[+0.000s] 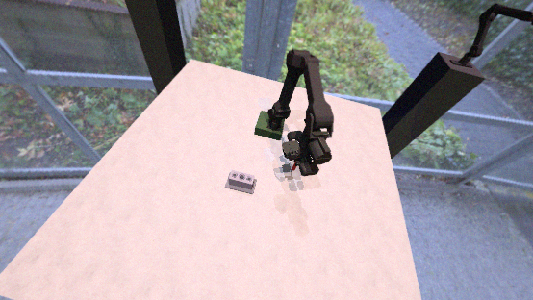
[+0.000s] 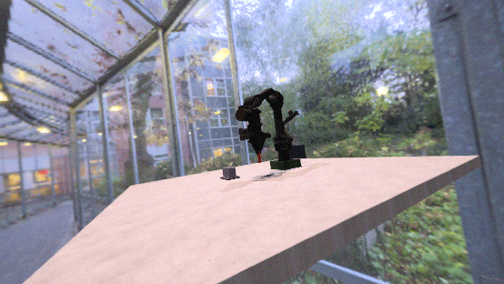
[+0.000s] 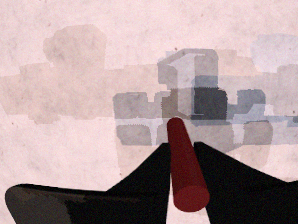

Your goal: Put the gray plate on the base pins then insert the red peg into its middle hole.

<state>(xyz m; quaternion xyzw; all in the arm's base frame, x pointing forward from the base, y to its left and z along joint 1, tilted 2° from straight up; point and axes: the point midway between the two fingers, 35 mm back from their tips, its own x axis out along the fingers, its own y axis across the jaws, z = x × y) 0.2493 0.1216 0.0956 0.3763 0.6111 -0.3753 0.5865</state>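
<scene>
Now: gripper tip 200 mm to the left of the gray plate, 90 mm short of it and 70 mm above it. From my gripper tip the other things lie so: red peg: right at my gripper tip.
</scene>
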